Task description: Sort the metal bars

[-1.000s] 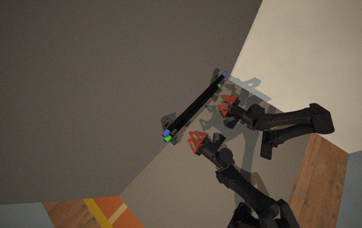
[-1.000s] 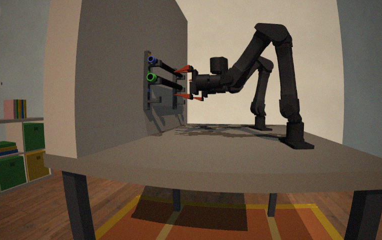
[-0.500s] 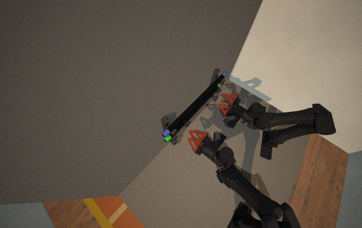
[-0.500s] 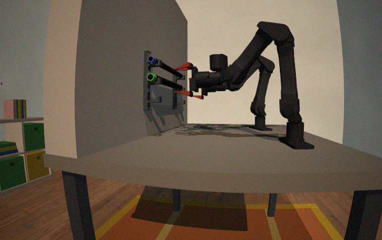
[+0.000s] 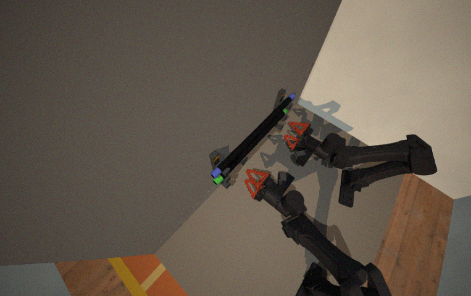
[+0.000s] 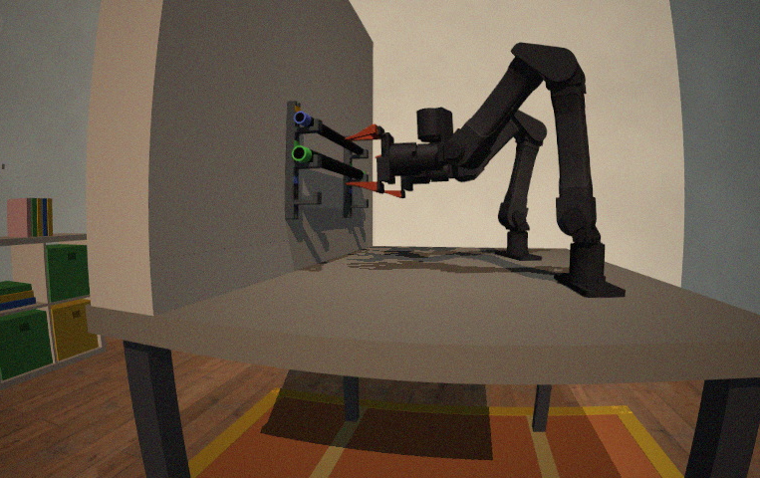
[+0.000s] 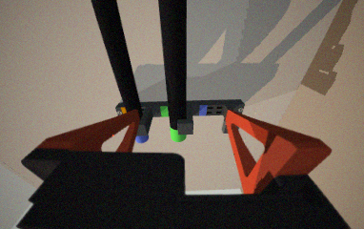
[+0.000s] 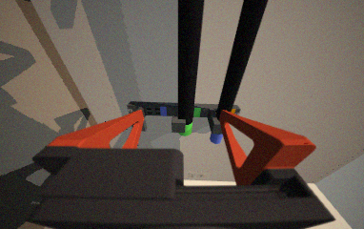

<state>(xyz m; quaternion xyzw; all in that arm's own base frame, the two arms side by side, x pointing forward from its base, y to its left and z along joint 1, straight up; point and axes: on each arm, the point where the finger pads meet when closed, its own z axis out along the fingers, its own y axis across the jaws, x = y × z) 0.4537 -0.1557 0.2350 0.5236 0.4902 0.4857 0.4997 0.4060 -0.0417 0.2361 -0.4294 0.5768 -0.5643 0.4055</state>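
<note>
The blue-ended bar lies 130 mm to the left of my right hand, 90 mm ahead of it and 80 mm above it. Round my right hand: green-ended bar 140 mm to the left, 90 mm ahead, 10 mm above; then grey wall panel 200 mm ahead, 190 mm above, 140 mm to the left.
Right now my left hand is 60 mm short of the blue-ended bar, 160 mm to the left of it and 80 mm below it. From my left hand the other things lie so: green-ended bar (60 mm ahead, 150 mm to the right, 10 mm above); then grey wall panel (160 mm ahead, 150 mm to the right, 190 mm above).
</note>
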